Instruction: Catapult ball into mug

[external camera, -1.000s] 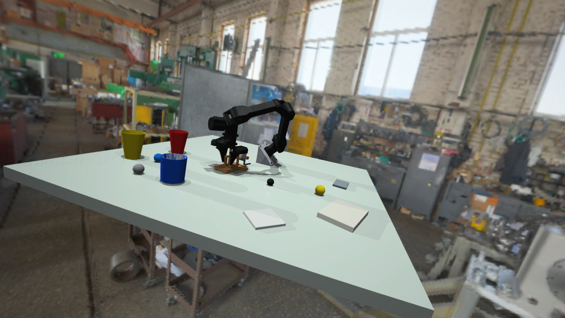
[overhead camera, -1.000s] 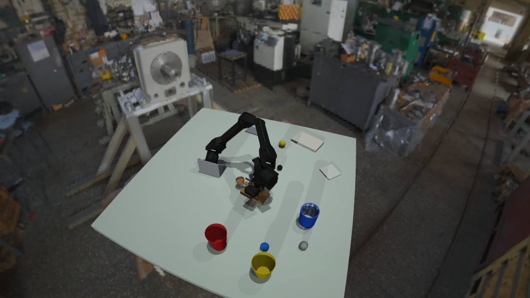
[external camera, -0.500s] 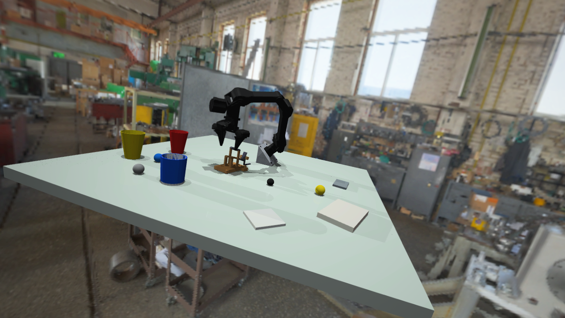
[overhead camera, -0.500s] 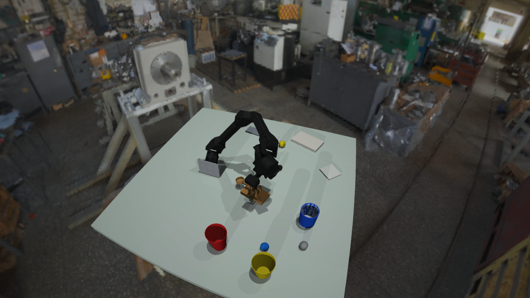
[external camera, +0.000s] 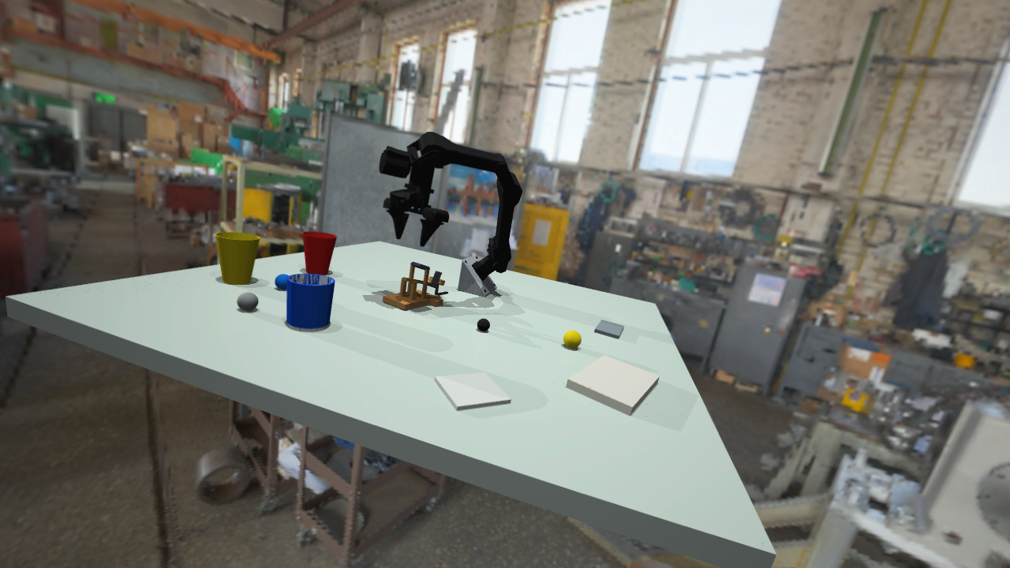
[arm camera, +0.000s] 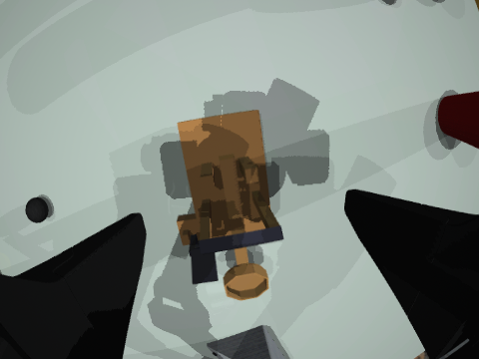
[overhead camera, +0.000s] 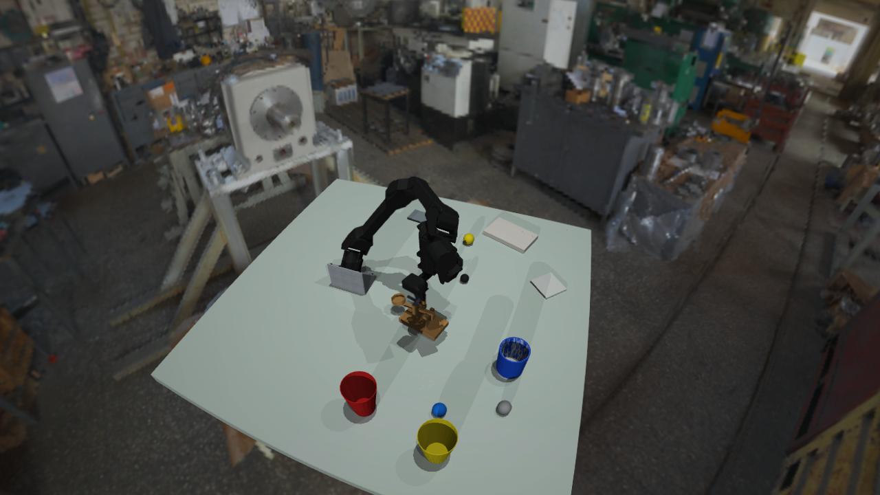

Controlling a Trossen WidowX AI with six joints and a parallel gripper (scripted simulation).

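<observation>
My gripper tip is 240 mm to the right of the black ball, 150 mm above it and 60 mm short of it. Also, from my gripper tip: blue ball: 290 mm to the right, 150 mm below, 100 mm ahead; blue mug: 260 mm ahead, 140 mm below, 90 mm to the right; catapult: 120 mm below, 60 mm behind, 50 mm to the left.
</observation>
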